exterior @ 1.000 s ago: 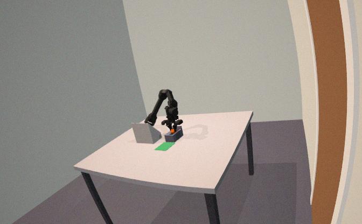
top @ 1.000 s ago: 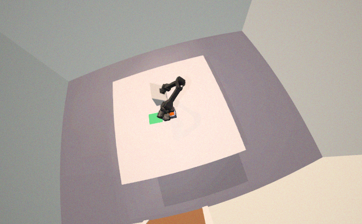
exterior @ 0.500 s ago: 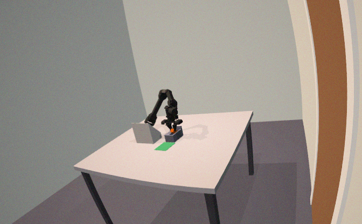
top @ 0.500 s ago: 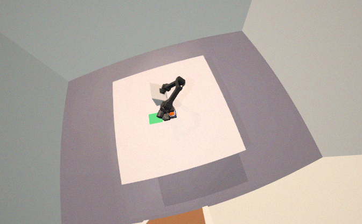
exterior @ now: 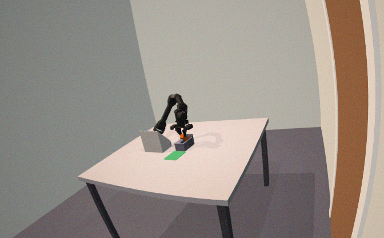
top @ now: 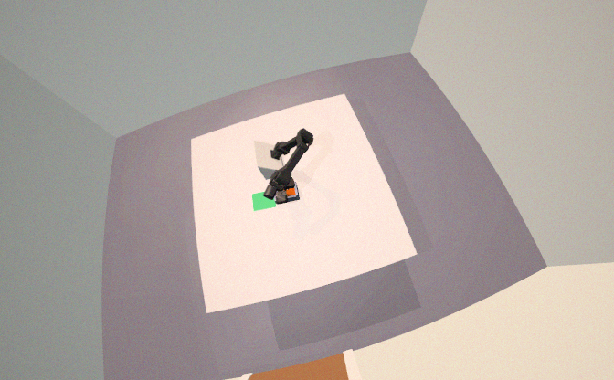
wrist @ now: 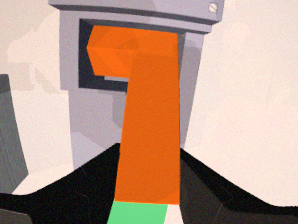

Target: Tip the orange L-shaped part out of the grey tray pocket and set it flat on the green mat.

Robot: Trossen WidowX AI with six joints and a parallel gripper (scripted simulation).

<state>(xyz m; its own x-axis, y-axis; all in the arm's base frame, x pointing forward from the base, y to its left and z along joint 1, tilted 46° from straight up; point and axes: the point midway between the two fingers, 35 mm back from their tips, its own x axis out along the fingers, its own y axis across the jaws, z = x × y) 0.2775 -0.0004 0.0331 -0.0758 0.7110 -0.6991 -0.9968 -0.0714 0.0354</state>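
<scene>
The green mat lies 140 mm to the right of my gripper tip, 110 mm below it and 10 mm behind it. Also, from my gripper tip: orange L-shaped part 30 mm to the left, 30 mm below, 20 mm behind.
</scene>
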